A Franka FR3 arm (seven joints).
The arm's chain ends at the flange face. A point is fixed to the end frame.
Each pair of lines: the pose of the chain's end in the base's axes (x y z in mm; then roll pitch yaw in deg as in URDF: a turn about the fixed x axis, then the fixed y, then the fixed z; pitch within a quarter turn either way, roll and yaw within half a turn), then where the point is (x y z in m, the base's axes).
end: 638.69 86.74 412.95 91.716 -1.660 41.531
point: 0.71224 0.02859 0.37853
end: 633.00 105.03 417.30 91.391 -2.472 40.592
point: 0.70607 0.04583 0.38365
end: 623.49 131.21 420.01 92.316 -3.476 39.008
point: 0.69506 0.07088 0.38517
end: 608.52 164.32 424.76 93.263 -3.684 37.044
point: 0.67780 0.10219 0.38847
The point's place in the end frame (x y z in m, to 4 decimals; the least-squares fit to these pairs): 0.0155 -0.0321 0.0933
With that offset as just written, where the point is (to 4 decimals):
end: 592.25 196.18 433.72 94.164 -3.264 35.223
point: 0.6590 0.1323 0.3959
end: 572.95 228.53 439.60 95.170 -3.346 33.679
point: 0.6377 0.1635 0.4002
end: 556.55 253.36 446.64 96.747 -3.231 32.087
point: 0.6189 0.1876 0.4047
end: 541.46 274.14 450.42 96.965 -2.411 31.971
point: 0.6031 0.2080 0.4079
